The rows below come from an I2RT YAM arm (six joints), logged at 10 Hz.
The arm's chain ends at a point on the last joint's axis. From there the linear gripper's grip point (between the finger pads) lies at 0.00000 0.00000 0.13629 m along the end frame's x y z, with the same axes.
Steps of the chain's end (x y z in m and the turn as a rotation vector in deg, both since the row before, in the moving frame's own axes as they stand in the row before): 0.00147 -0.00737 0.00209 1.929 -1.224 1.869; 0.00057 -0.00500 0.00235 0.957 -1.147 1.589; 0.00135 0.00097 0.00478 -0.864 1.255 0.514; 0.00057 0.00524 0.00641 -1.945 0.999 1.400; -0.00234 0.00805 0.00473 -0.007 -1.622 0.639; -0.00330 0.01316 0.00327 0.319 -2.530 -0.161; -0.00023 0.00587 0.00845 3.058 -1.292 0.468; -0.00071 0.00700 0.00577 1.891 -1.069 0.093; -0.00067 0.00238 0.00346 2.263 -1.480 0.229; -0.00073 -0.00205 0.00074 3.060 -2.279 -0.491; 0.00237 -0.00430 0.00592 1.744 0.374 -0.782; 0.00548 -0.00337 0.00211 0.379 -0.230 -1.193
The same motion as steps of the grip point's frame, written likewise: -0.00137 -0.01200 0.00198 1.929 -1.224 1.869; -0.00213 -0.00731 0.00230 0.957 -1.147 1.589; 0.00433 0.00304 0.00473 -0.864 1.255 0.514; 0.00289 0.00989 0.00631 -1.945 0.999 1.400; -0.00620 0.00805 0.00468 -0.007 -1.622 0.639; -0.00932 0.01241 0.00314 0.319 -2.530 -0.161; -0.00327 -0.00141 0.00822 3.058 -1.292 0.468; -0.00325 0.00250 0.00567 1.891 -1.069 0.093; -0.00418 -0.00301 0.00331 2.263 -1.480 0.229; -0.00618 -0.00930 0.00044 3.060 -2.279 -0.491; 0.00323 -0.00845 0.00585 1.744 0.374 -0.782; 0.00492 -0.00427 0.00211 0.379 -0.230 -1.193
